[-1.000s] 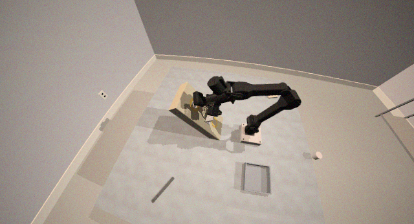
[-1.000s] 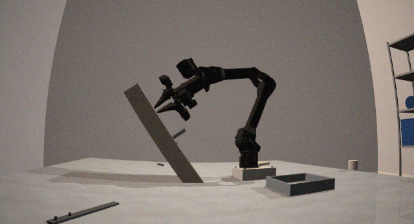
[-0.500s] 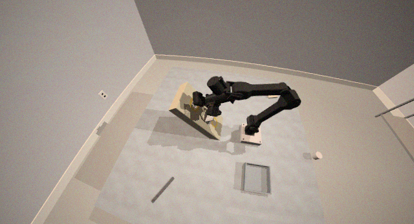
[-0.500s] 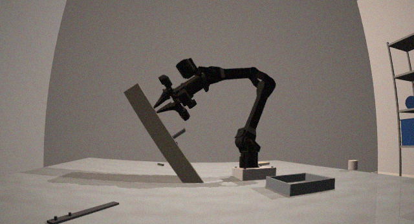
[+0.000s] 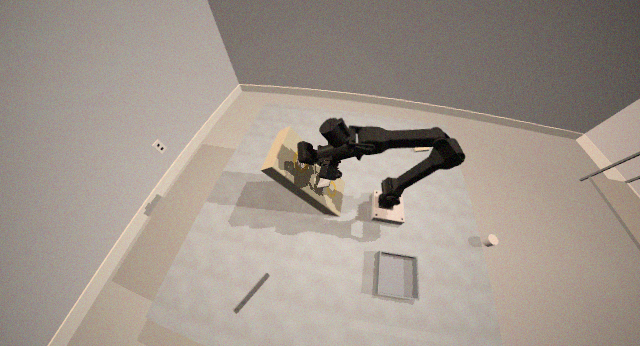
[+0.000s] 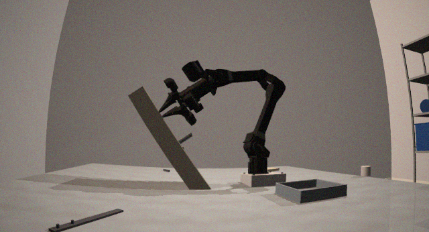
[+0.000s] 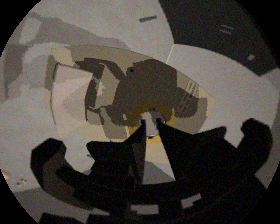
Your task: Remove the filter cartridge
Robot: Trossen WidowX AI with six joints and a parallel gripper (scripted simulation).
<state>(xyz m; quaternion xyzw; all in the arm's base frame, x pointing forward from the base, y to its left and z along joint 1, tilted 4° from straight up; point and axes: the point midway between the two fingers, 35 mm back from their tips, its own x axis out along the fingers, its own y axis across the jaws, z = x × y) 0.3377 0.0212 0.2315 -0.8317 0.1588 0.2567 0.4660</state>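
My gripper tip is now 10 mm short of the white round filter cartridge and 10 mm above it. Also, from my gripper tip: tan service panel: 80 mm below, 30 mm behind; small white cup: 840 mm behind, 230 mm below, 80 mm to the left; grey tray: 430 mm behind, 270 mm to the left, 240 mm below.
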